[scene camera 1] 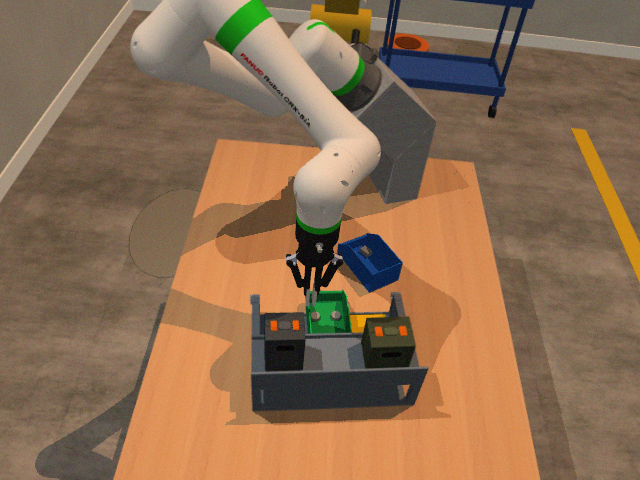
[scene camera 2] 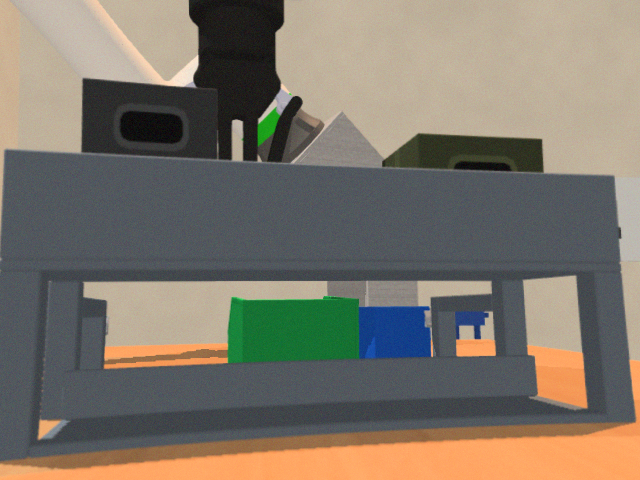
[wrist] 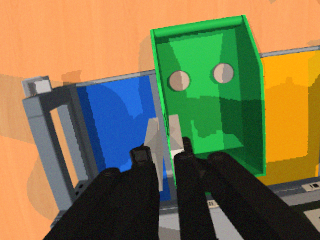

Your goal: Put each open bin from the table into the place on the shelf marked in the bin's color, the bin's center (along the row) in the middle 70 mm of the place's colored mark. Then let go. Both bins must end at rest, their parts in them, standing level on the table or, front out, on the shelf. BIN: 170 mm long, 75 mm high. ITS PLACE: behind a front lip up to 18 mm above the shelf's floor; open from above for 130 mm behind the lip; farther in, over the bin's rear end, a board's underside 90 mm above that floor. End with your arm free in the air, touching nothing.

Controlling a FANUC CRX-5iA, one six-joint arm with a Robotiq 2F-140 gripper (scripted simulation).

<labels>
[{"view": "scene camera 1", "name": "my gripper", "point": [310,301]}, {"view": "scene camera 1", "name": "blue bin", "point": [383,267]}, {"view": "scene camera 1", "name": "green bin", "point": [327,301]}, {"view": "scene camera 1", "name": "olive box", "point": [387,342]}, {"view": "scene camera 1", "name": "black box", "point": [284,333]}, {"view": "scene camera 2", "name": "blue bin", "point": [384,332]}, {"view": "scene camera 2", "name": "green bin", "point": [289,329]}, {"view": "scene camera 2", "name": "olive box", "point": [427,151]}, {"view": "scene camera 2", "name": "black box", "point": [124,118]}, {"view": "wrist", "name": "my gripper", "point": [165,131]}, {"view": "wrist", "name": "green bin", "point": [230,117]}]
</labels>
